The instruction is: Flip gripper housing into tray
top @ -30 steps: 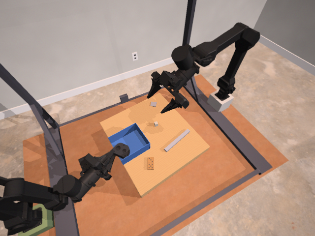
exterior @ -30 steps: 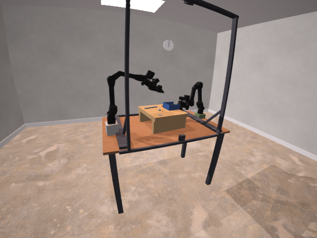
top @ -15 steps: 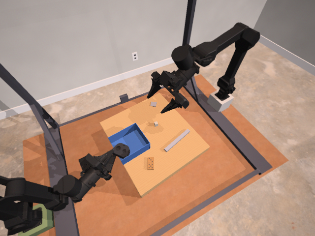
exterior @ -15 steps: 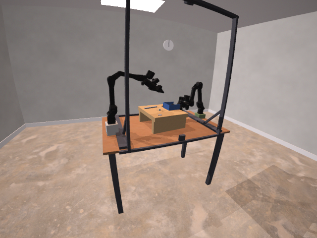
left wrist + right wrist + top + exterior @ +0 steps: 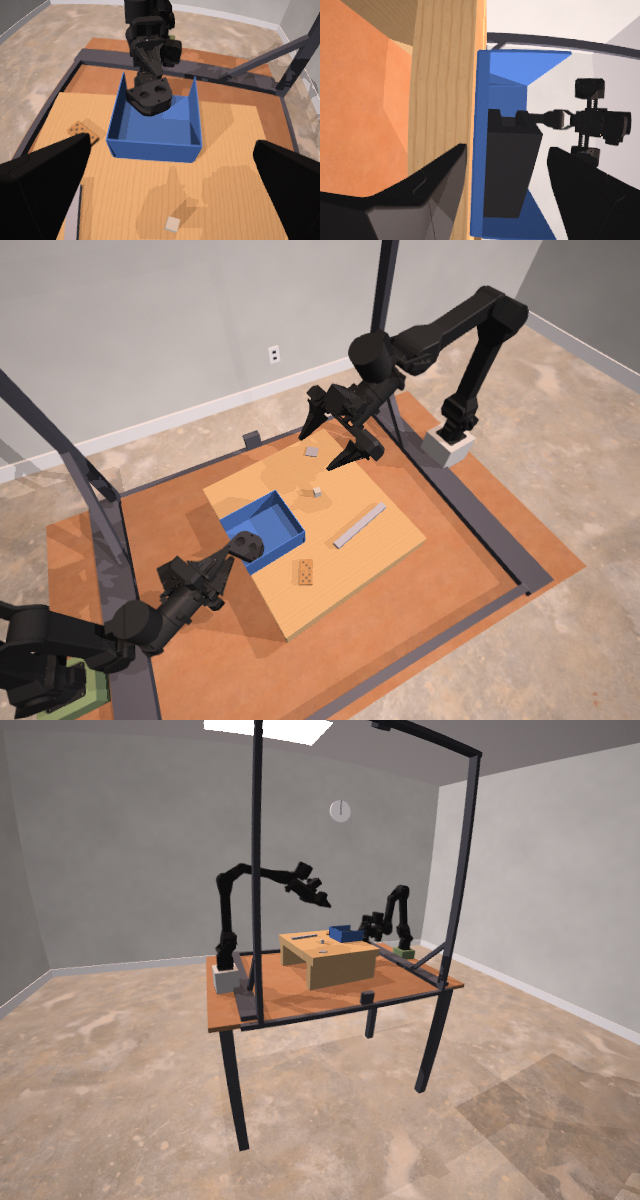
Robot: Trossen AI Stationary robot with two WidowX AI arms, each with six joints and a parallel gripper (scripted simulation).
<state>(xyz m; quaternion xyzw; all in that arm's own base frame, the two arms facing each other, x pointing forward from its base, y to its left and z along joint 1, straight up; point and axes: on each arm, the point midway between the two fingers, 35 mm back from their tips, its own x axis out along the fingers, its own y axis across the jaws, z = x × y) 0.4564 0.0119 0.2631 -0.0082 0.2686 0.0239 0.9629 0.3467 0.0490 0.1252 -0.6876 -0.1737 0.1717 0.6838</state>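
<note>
Now: the gripper housing 6 cm to the left of my right hand. Round my right hand: wooden platform 23 cm to the left, 8 cm below, 1 cm behind; blue tray 14 cm to the left; small cube 27 cm to the left, 3 cm behind, 1 cm below.
</note>
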